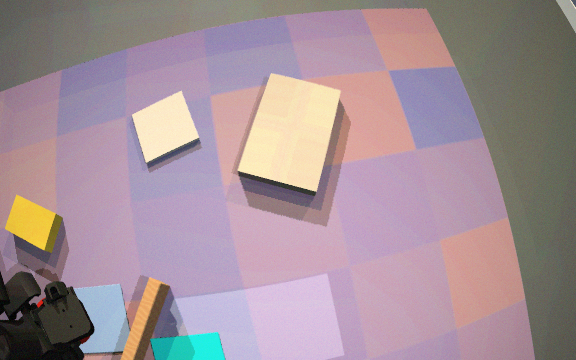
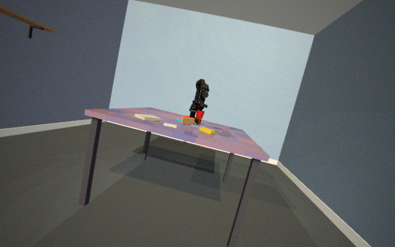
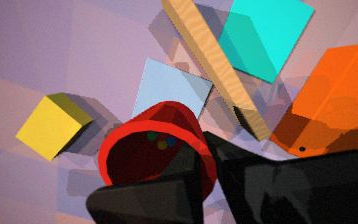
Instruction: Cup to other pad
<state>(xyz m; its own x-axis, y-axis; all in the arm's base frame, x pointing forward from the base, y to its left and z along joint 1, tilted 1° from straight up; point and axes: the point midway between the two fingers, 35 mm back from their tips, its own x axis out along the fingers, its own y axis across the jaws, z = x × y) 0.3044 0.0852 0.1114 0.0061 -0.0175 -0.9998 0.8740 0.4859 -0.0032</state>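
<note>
My gripper tip is now 7 cm past the teal pad, 14 cm to the left of it and 13 cm above it. Round my gripper tip: red cup: 3 cm ahead, 1 cm to the left; then light blue pad: 3 cm ahead, 1 cm to the left, 13 cm below; then wooden block: 2 cm behind, 6 cm to the right, 10 cm below.
</note>
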